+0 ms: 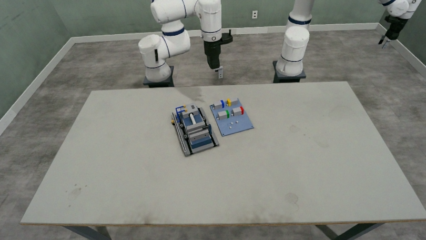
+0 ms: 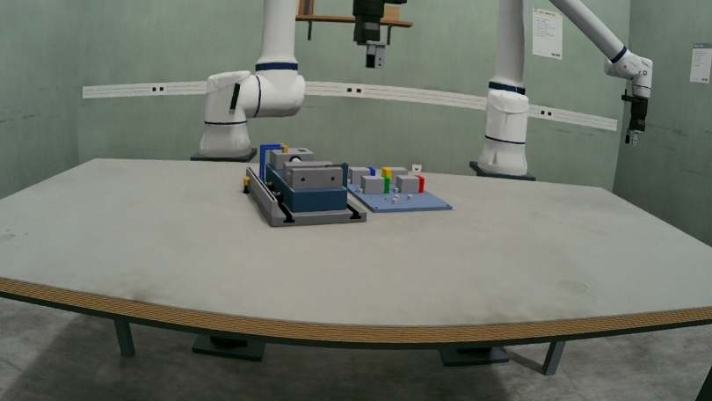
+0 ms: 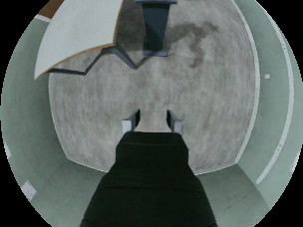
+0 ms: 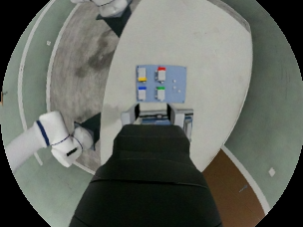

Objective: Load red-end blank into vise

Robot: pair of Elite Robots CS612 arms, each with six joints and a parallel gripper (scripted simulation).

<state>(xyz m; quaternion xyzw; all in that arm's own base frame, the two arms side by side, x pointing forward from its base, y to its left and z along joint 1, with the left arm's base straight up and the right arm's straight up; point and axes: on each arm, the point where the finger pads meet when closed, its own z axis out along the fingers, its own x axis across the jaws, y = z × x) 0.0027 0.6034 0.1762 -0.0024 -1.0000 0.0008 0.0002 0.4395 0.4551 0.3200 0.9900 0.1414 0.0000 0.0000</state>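
Note:
Now: right hand 3 cm short of the green-ended blank, 2 cm to the right of it and 29 cm above it. The rest, counted from my right hand: work stop (17 cm ahead, 8 cm to the right, 23 cm below); blue-ended blank (6 cm behind, 1 cm to the right, 29 cm below); dark stop bracket (16 cm ahead, 6 cm to the right, 26 cm below).

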